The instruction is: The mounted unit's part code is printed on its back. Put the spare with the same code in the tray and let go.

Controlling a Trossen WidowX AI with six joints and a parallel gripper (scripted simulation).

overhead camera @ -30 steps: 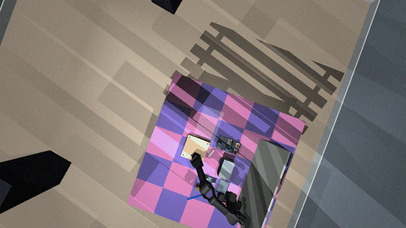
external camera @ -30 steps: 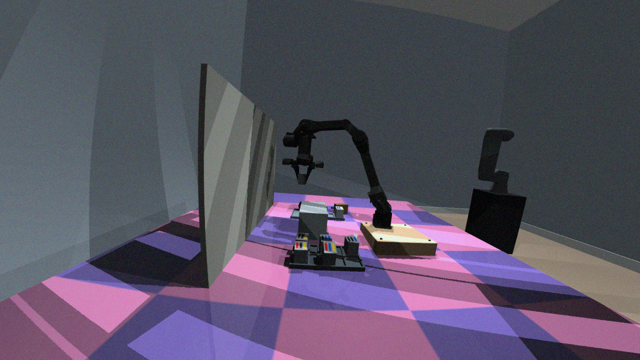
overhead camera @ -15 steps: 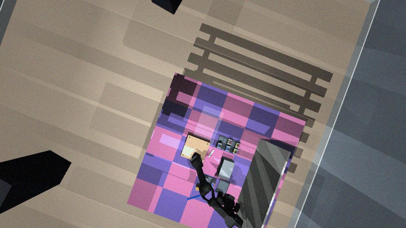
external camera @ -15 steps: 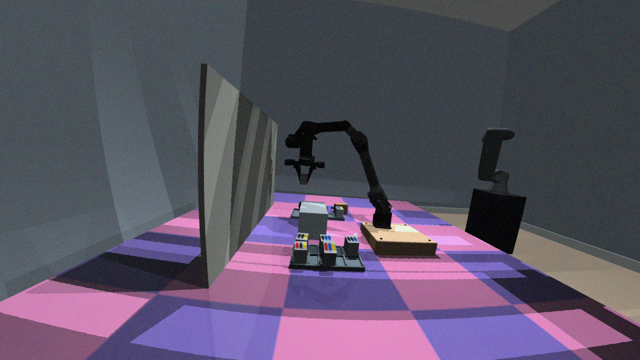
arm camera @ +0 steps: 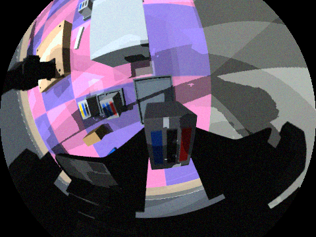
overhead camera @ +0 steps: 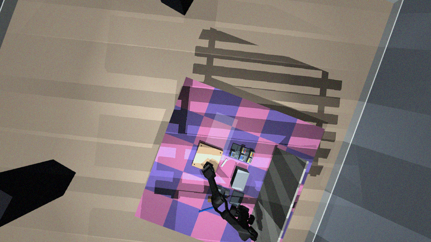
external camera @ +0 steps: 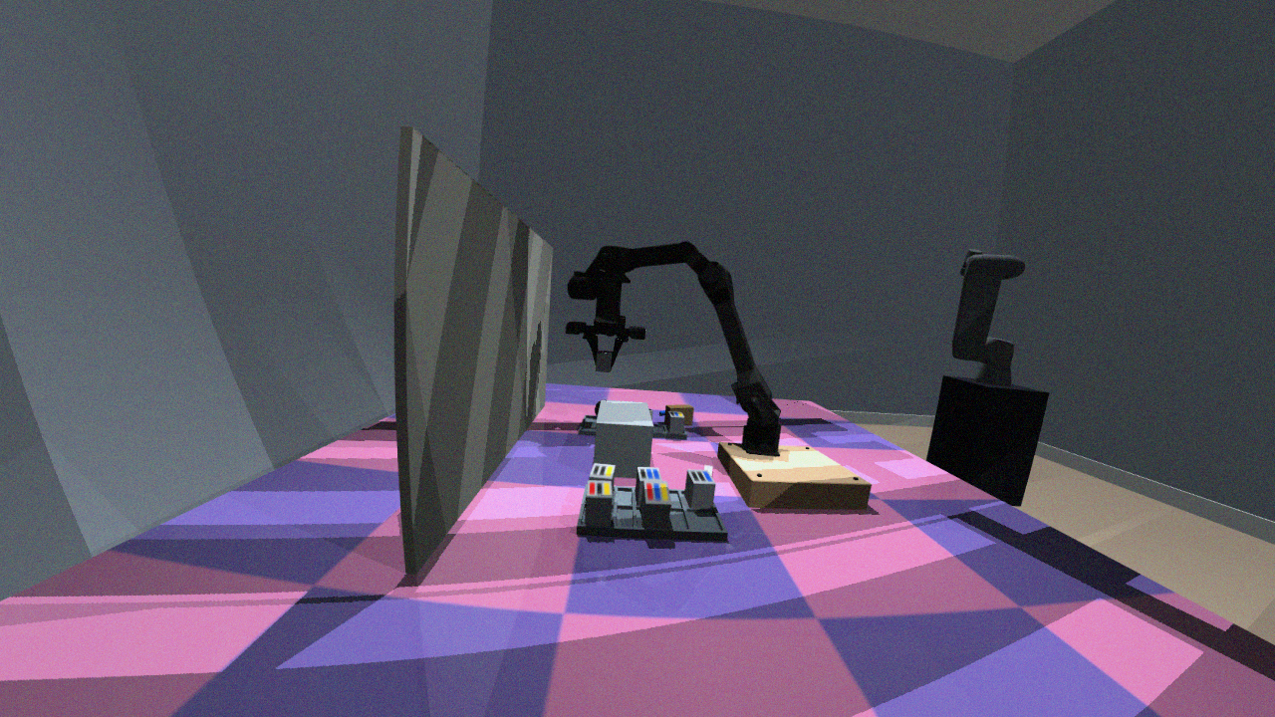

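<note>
My gripper tip is 15 cm above the grey-rimmed tray. The rest, counted from my gripper tip: brown block 19 cm behind, 10 cm to the right, 13 cm below; then grey mounted unit 9 cm behind, 19 cm to the left, 10 cm below; then striped spare 18 cm behind, 1 cm to the right, 11 cm below.
</note>
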